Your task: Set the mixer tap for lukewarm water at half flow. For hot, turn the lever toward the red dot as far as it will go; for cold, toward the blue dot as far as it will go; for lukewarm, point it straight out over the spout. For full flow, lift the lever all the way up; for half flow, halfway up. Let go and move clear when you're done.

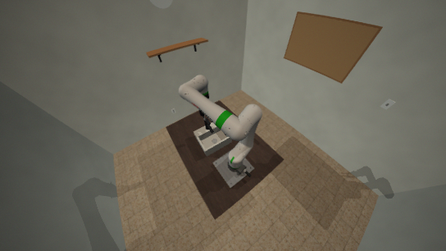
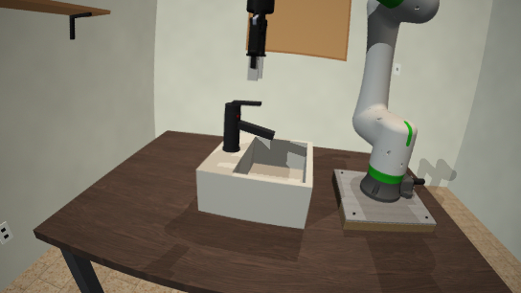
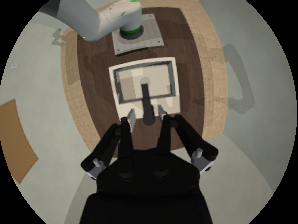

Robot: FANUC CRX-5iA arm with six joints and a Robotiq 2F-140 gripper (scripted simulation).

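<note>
The lever lies 20 mm ahead of my hand and 100 mm below it. Also, from my hand: black mixer tap: 40 mm ahead, 10 mm to the right, 140 mm below; then white sink basin: 60 mm behind, 10 mm to the left, 330 mm below.
</note>
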